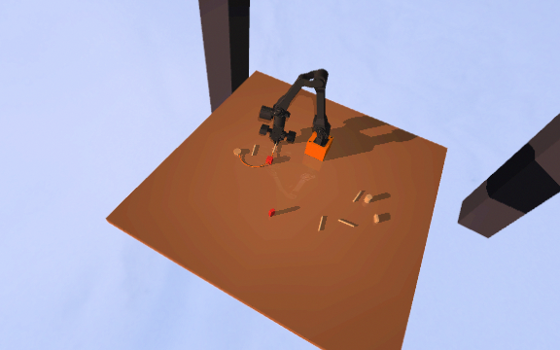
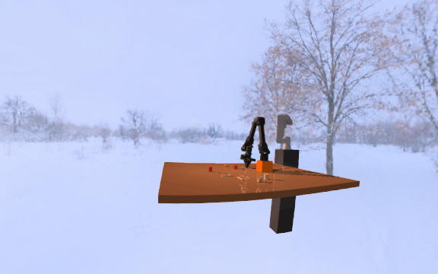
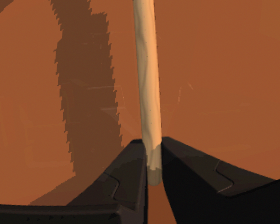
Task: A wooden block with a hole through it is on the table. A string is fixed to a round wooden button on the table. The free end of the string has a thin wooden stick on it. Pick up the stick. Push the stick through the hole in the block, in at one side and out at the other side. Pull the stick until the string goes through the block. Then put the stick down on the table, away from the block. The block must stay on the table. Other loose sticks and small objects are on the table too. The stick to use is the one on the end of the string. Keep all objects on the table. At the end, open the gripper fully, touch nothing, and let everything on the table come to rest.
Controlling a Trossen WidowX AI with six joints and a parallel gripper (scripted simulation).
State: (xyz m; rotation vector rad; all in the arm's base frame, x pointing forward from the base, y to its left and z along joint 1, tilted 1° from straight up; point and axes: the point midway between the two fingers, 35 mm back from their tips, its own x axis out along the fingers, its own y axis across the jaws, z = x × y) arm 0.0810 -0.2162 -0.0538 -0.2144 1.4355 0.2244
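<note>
Right now my gripper tip is 40 mm short of the thin wooden stick, 10 mm to the right of it and 10 mm below it. Also, from my gripper tip: red object 380 mm ahead, 200 mm to the left, 20 mm above; then round wooden button 160 mm ahead, 140 mm to the right, 10 mm above; then red block 120 mm ahead, 30 mm to the left, 10 mm above.
</note>
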